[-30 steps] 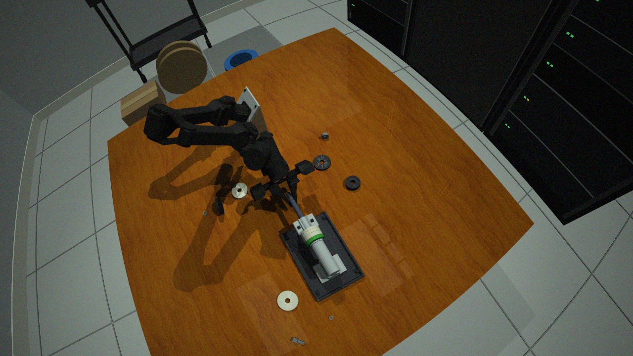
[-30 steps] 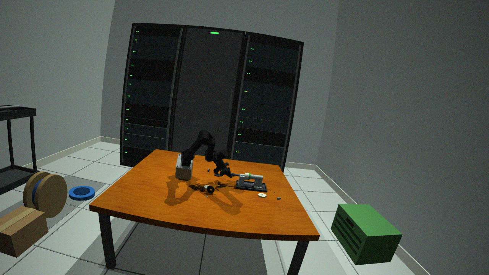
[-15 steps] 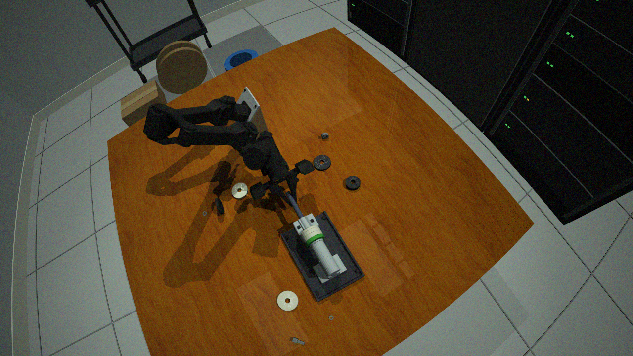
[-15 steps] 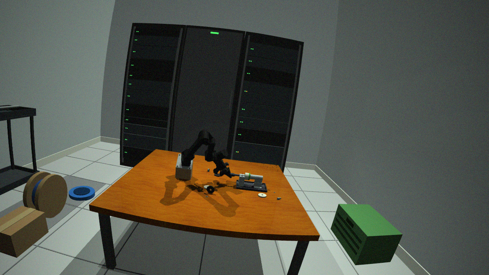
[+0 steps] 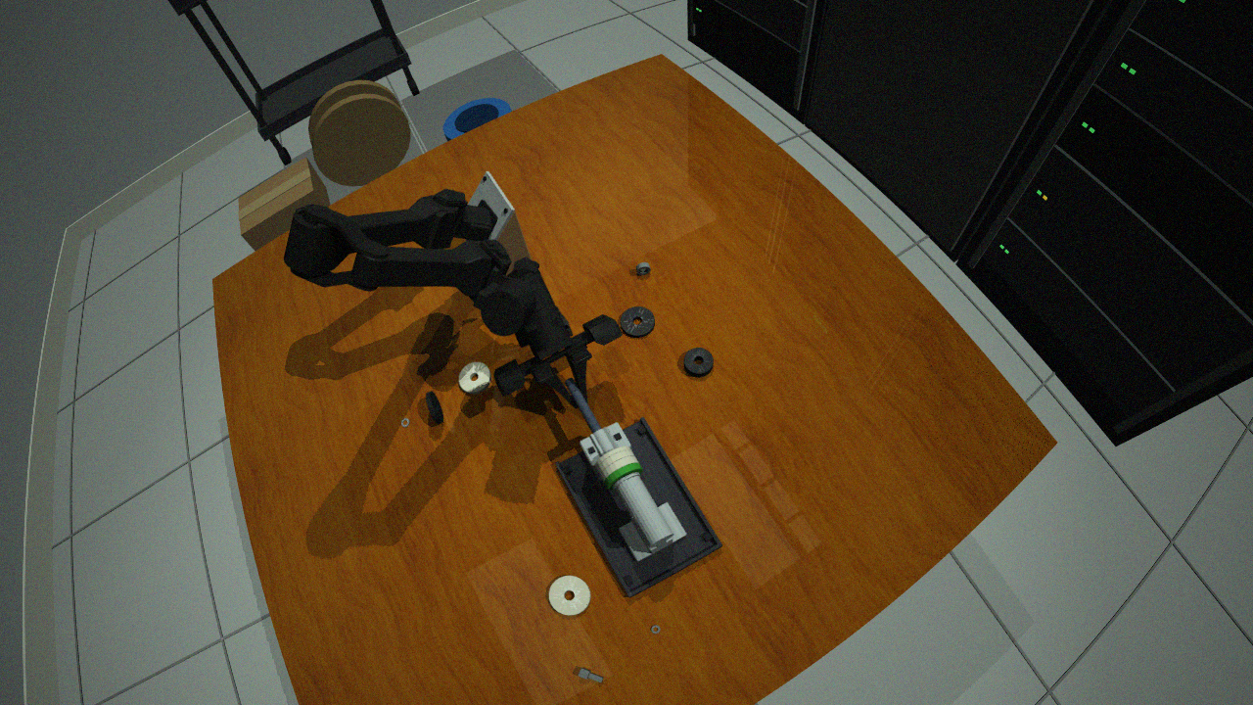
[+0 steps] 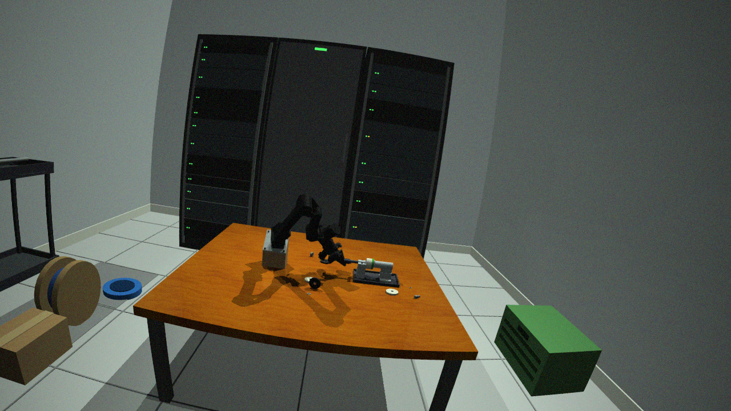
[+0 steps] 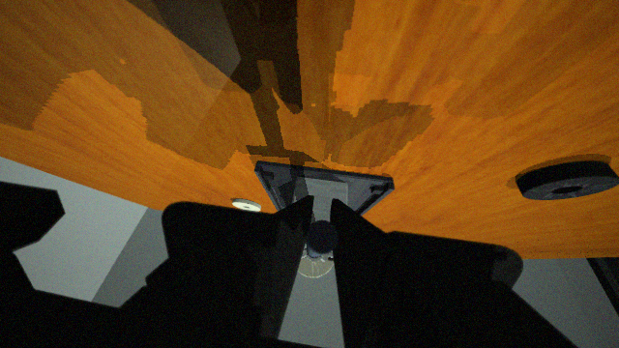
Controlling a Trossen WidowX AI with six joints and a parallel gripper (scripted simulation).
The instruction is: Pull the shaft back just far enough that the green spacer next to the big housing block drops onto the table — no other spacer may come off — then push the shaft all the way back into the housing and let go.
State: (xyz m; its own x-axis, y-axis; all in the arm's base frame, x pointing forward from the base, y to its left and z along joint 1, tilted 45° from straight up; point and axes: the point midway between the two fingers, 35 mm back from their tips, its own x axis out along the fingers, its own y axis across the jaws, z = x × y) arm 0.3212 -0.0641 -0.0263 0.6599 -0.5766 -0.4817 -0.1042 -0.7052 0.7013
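Right now the dark shaft is 60 mm ahead of my gripper tip, 30 mm above it and 10 mm to the right of it. Also, from my gripper tip: green spacer: 130 mm ahead, 20 mm above, 10 mm to the right; cream spacer: 110 mm ahead, 20 mm above, 10 mm to the right; nut: 230 mm to the left, 170 mm behind, 40 mm below.
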